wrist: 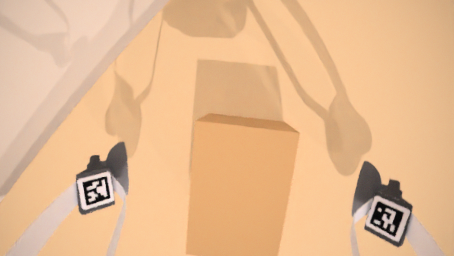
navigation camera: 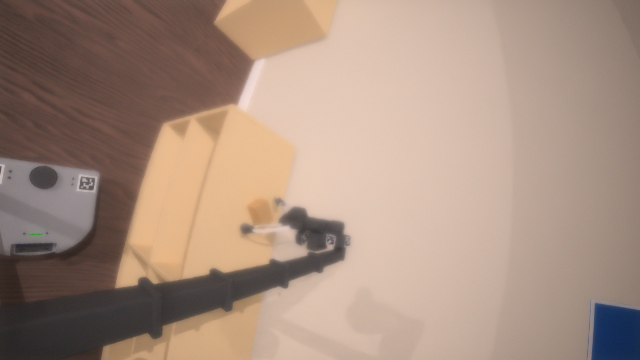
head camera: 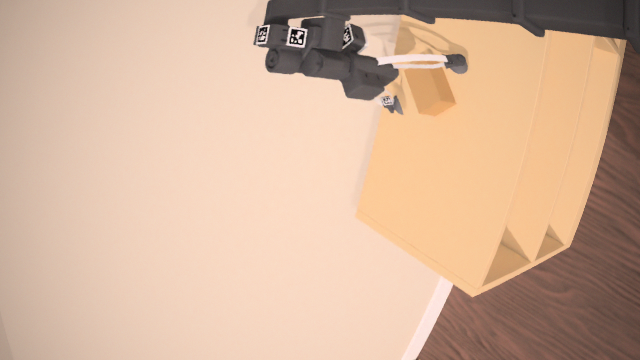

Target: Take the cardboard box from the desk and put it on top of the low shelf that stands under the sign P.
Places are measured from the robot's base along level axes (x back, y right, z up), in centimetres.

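Pixels of known places: gripper, between the fingertips: (wrist: 239,171) (navigation camera: 258,213) (head camera: 433,86); robot's base, origin of its link: (navigation camera: 44,176).
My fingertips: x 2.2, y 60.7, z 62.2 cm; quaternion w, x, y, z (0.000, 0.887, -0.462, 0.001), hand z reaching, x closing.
Ahead of a thing's pixels: the offset from my fingertips to its top centre. "pt": to the spot under its first point. Level surfaces: height alone.
The cardboard box @(dy -0.3, dx -0.3, dz +3.8 cm) (head camera: 434,100) (navigation camera: 258,210) (wrist: 239,205) is a plain orange-brown block. It stands upright on top of the low yellow shelf @(dz -1.2 cm) (head camera: 450,175) (navigation camera: 245,155) (wrist: 410,60), near the wall side. My gripper (head camera: 425,84) (navigation camera: 262,215) (wrist: 239,171) is open around the box. In the wrist view one finger is to the left of the box and one to the right, with a gap between each and the box. The lower part of the box is cut off by the wrist view's edge. The letter P does not show.
Part of a blue sign (navigation camera: 617,332) shows on the wall in the navigation view. My arm (navigation camera: 200,295) reaches across the shelf. Another yellow furniture piece @(pt dy +14.7, dx -102.5, dz -23.0 cm) (navigation camera: 280,25) stands along the wall. My grey base (navigation camera: 55,210) is on the dark wood floor in front of the shelf.
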